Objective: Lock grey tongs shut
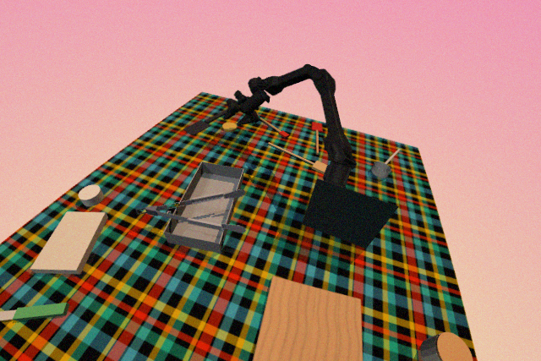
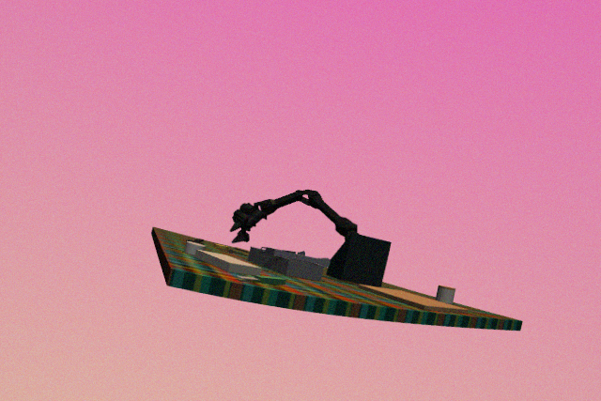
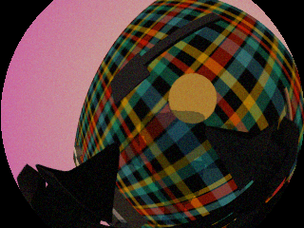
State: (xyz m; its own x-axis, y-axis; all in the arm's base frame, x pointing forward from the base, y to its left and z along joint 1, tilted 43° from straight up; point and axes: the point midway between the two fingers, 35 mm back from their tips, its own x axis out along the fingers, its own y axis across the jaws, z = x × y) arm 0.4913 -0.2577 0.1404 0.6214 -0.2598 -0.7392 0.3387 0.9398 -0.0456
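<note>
The grey roasting tin lies 16 cm behind my gripper tip, 41 cm to the left of it and 4 cm below it. The rest, counted from my gripper tip: orange disc 3 cm ahead, 4 cm to the right, 6 cm below; then white cylinder 21 cm ahead, 57 cm to the left, 5 cm below; then dark utensil 15 cm ahead, 4 cm to the right, 6 cm below.
</note>
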